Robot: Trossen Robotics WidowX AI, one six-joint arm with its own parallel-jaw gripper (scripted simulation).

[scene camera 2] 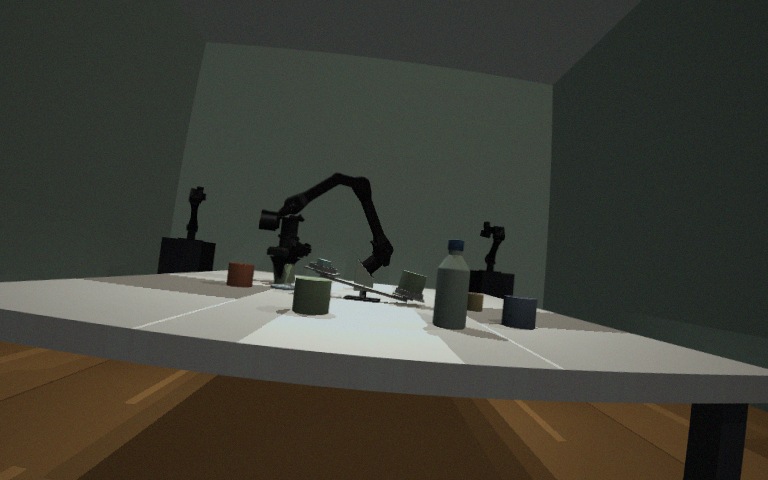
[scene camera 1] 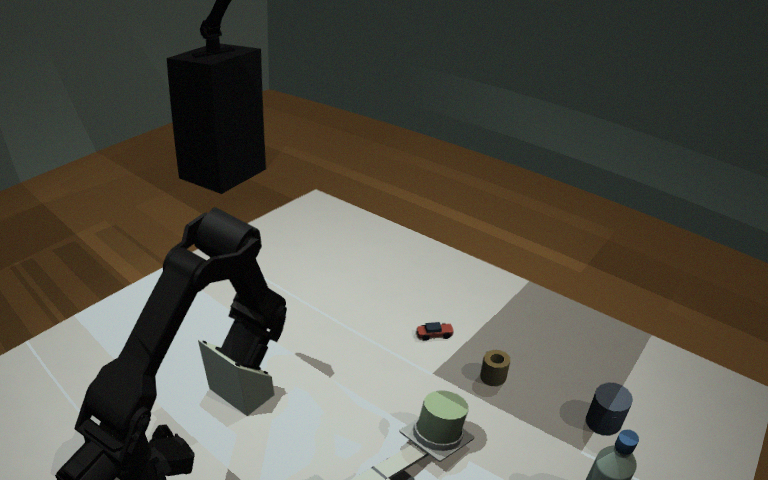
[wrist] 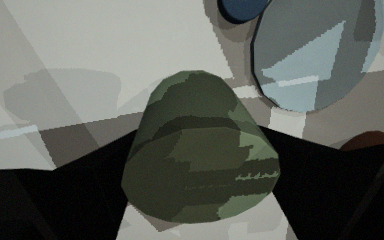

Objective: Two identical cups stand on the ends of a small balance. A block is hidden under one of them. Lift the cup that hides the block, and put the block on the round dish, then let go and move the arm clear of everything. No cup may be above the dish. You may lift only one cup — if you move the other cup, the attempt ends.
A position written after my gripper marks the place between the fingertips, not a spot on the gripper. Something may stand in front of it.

Note:
In view: my gripper [scene camera 2: 283, 277], a dark blue cylinder [scene camera 1: 611, 402], a bottle [scene camera 2: 451, 299] and a balance [scene camera 2: 324, 272].
The dark blue cylinder shows as well in scene camera 2 [scene camera 2: 518, 312]. My gripper is seen too in the wrist view [wrist: 194, 132]. The wrist view does not show the dark blue cylinder: it is out of frame. The wrist view misses the bottle: it is out of frame.

